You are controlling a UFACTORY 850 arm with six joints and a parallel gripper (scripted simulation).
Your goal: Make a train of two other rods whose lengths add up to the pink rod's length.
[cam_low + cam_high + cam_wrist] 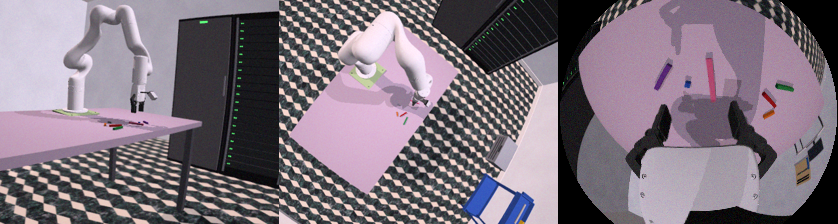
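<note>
Right now my hand is 70 mm above the small blue rod, 20 mm to the right of it and 10 mm short of it. Also, from my hand: purple rod (70 mm to the left, 70 mm below, 20 mm ahead); grey rod (120 mm to the right, 100 mm behind, 70 mm below); pink rod (70 mm below, 20 mm to the right, 10 mm ahead).
</note>
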